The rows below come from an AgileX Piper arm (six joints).
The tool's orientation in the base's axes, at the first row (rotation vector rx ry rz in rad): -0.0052 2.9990 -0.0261
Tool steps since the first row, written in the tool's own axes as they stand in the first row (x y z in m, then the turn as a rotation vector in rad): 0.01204 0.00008 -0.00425 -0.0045 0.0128 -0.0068; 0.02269 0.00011 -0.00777 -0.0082 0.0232 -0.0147; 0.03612 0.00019 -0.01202 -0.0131 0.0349 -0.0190; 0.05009 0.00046 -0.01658 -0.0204 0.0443 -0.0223; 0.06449 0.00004 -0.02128 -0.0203 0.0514 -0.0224; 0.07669 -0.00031 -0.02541 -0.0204 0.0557 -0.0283; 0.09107 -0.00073 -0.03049 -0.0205 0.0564 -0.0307; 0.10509 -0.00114 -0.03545 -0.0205 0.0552 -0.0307; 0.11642 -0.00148 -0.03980 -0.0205 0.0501 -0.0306; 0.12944 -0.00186 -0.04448 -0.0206 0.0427 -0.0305; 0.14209 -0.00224 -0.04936 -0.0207 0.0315 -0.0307
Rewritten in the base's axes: -0.01252 0.00010 0.00250 0.0035 0.0129 0.0071; -0.02356 0.00014 0.00447 0.0060 0.0235 0.0153; -0.03746 0.00023 0.00677 0.0102 0.0353 0.0201; -0.05194 0.00051 0.00929 0.0169 0.0448 0.0242; -0.06686 0.00010 0.01191 0.0168 0.0519 0.0241; -0.07952 -0.00024 0.01427 0.0161 0.0563 0.0299; -0.09448 -0.00064 0.01726 0.0158 0.0570 0.0323; -0.10906 -0.00103 0.02019 0.0158 0.0558 0.0323; -0.12089 -0.00135 0.02289 0.0158 0.0507 0.0323; -0.13444 -0.00171 0.02568 0.0160 0.0433 0.0324; -0.14765 -0.00206 0.02872 0.0161 0.0321 0.0328
